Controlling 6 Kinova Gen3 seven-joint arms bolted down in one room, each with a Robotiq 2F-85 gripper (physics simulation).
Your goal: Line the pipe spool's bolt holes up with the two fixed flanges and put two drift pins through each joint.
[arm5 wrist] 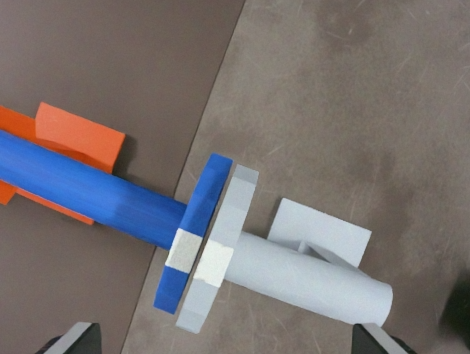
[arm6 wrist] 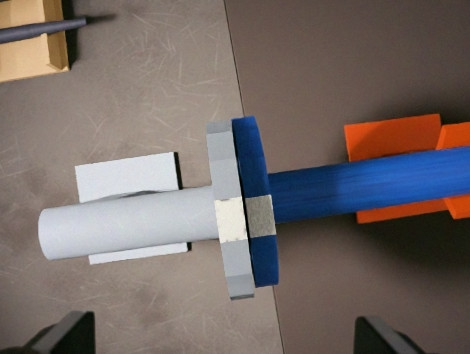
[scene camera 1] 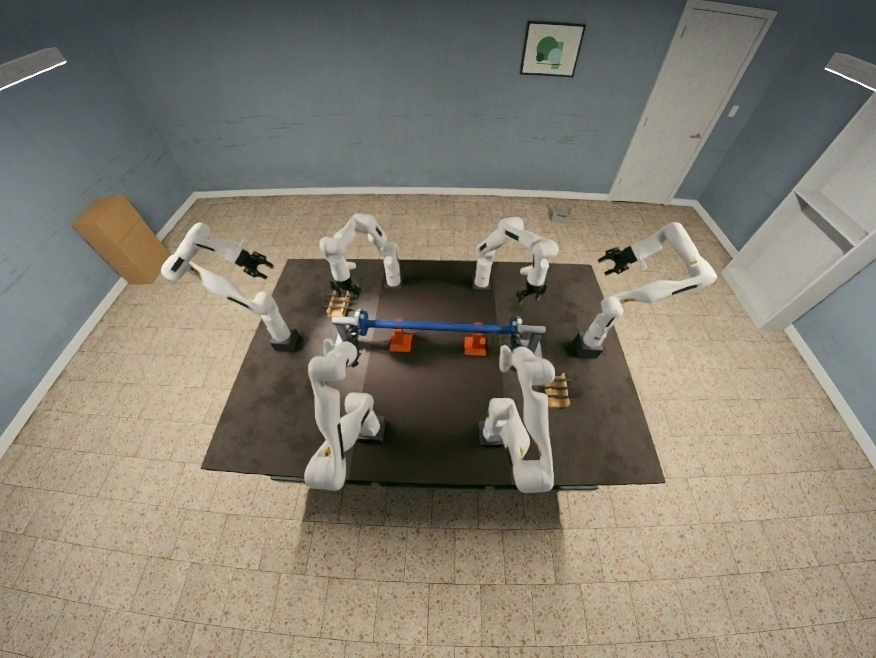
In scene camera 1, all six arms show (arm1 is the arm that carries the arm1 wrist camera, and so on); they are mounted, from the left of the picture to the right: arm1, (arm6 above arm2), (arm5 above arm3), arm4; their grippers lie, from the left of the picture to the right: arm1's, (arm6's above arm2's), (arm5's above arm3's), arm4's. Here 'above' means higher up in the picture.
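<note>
The blue pipe spool (arm5 wrist: pixel 125 205) (arm6 wrist: pixel 320 192) (scene camera 1: pixel 439 326) lies across two orange stands (scene camera 1: pixel 400 343) (scene camera 1: pixel 475 345). Its end flanges face the grey fixed flanges (arm5 wrist: pixel 220 215) (arm6 wrist: pixel 225 172), with a narrow gap and slightly offset edges; pale patches mark both rims. Bolt holes do not show. Arm5's gripper (arm5 wrist: pixel 227 337) (scene camera 1: pixel 531 291) and arm6's gripper (arm6 wrist: pixel 225 332) (scene camera 1: pixel 344 288) are open and empty. Arm1's gripper (scene camera 1: pixel 267 264) and arm4's gripper (scene camera 1: pixel 601 260) are open. Arm2's gripper (scene camera 1: pixel 356 348) looks open near the left joint. Arm3's gripper is mostly hidden near the right joint.
Dark drift pins lie in a tan tray (arm6 wrist: pixel 62 47) in the arm6 wrist view. In the scene view, one pin tray (scene camera 1: pixel 339 303) is behind the left joint, another (scene camera 1: pixel 558 400) in front of the right one. Arms 2 and 3 reach over the table's (scene camera 1: pixel 424 453) near side.
</note>
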